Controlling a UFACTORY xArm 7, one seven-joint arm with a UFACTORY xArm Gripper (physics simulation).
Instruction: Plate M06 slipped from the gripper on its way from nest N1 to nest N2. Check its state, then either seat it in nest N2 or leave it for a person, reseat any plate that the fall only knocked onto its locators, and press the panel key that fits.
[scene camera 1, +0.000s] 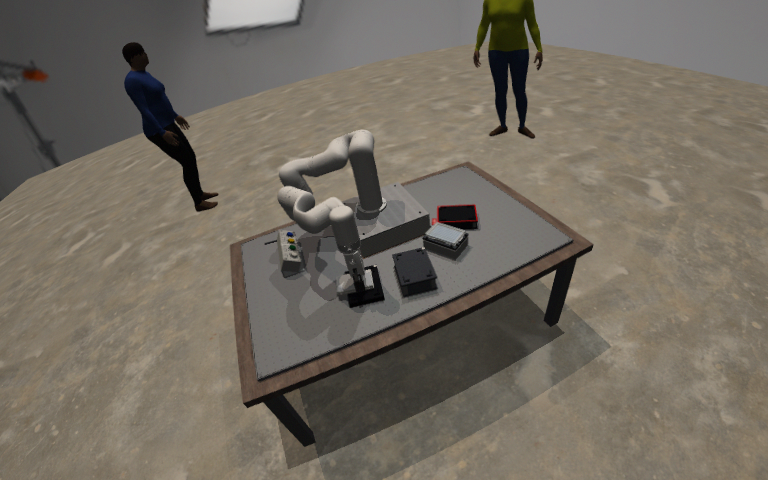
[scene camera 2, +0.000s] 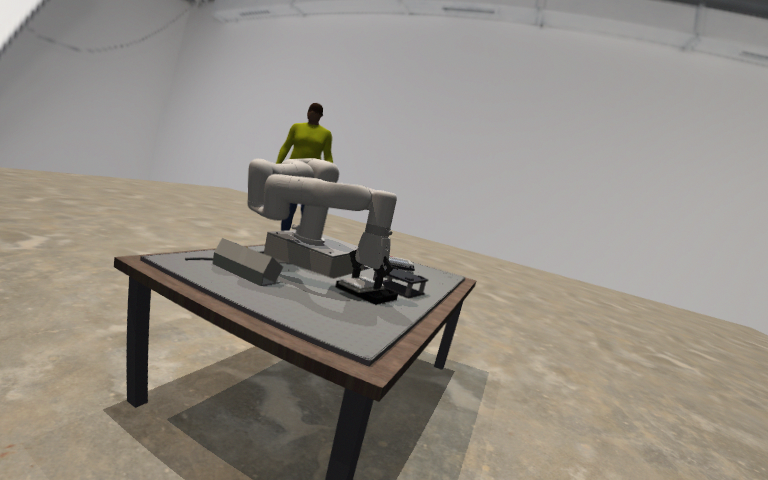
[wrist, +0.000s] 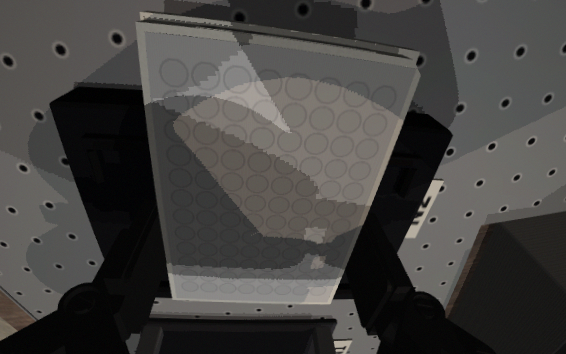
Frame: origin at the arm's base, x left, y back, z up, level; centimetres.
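Seen in the pictures: gripper, between the fingertips: (scene camera 1: 359, 281) (scene camera 2: 365, 284) (wrist: 261, 230); arm's base, origin of its link: (scene camera 1: 372, 206) (scene camera 2: 309, 238).
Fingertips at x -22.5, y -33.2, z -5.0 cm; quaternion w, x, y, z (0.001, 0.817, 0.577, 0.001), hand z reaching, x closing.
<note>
Offsets run from my fingertips to a thing's middle. "*": to the spot under its first point.
My gripper (scene camera 1: 358, 282) (scene camera 2: 367, 280) is shut on plate M06 @[dx -1.7, dy +0.6, dz +0.2 cm] (scene camera 1: 348, 285) (scene camera 2: 357, 284) (wrist: 274, 168), a clear well plate with rows of round wells. It fills the wrist view, with the dark fingers on its left and right edges. I hold it low over a flat black nest @[dx +0.9, dy -0.5, dz -1.8 cm] (scene camera 1: 372, 294) (scene camera 2: 372, 295), and the plate overhangs the nest's left side. I cannot tell whether plate and nest touch. A white N2 label @[* dx +3.8, dy +9.1, dz -3.0 cm] (wrist: 423, 207) lies on the table right of the plate. The key panel @[dx -17.4, dy +33.4, dz +1.0 cm] (scene camera 1: 291, 248) (scene camera 2: 246, 263) stands to the left.
A second black nest @[dx +18.2, dy -6.9, dz -0.1 cm] (scene camera 1: 414, 272) (scene camera 2: 407, 281) is empty. A third nest holds a clear plate @[dx +36.6, dy -0.1, dz +3.5 cm] (scene camera 1: 445, 234). A red-rimmed tray @[dx +50.2, dy +10.5, dz -0.9 cm] (scene camera 1: 456, 214) lies behind it. One person in yellow (scene camera 1: 508, 62) (scene camera 2: 306, 142) and one in blue (scene camera 1: 163, 129) stand off the table.
</note>
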